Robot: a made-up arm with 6 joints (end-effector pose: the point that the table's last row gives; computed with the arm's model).
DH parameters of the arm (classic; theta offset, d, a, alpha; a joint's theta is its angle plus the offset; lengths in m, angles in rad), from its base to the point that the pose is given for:
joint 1: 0 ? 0 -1.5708
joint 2: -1.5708 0 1.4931 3.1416
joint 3: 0 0 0 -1.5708
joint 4: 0 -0.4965 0 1.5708
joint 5: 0 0.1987 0 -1.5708
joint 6: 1.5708 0 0 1.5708
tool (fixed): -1.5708 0 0 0
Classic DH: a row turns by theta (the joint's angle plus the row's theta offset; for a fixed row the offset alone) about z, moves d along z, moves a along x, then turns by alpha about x.
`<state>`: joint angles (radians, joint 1 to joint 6).
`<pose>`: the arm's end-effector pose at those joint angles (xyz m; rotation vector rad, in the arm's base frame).
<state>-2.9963 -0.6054 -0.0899 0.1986 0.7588 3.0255</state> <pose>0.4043 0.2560 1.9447 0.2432 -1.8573 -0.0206</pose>
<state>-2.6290 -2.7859 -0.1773 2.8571 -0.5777 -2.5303</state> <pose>0.9440 0.3124 -0.7573 2.6280 0.9168 0.1351</pose>
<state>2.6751 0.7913 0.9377 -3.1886 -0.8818 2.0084</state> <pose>-1.4753 0.5207 1.5693 -1.5535 -1.1218 -2.2768</pose>
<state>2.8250 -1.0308 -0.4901 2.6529 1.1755 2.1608</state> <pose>0.8035 -0.4479 1.5413 -0.7651 1.8417 2.1678</pose>
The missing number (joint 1, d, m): 0.4381
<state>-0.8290 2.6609 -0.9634 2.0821 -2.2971 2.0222</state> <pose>0.1867 -0.0598 -0.8088 0.2451 0.9007 -1.5314</pose>
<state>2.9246 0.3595 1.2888 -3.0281 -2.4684 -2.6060</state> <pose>-0.8632 -0.0119 2.2201 2.6693 -0.3063 -0.4375</pose>
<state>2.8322 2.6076 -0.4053 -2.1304 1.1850 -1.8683</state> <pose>-0.2664 -0.0256 -0.7439 0.7877 -0.1750 0.8640</pose>
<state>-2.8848 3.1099 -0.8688 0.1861 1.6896 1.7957</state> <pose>0.2526 0.2682 -0.7101 1.0974 0.7267 -0.5006</pose>
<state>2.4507 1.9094 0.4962 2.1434 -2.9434 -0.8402</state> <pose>-1.3411 0.9692 -0.5220 -0.7595 -1.3747 -0.5260</pose>
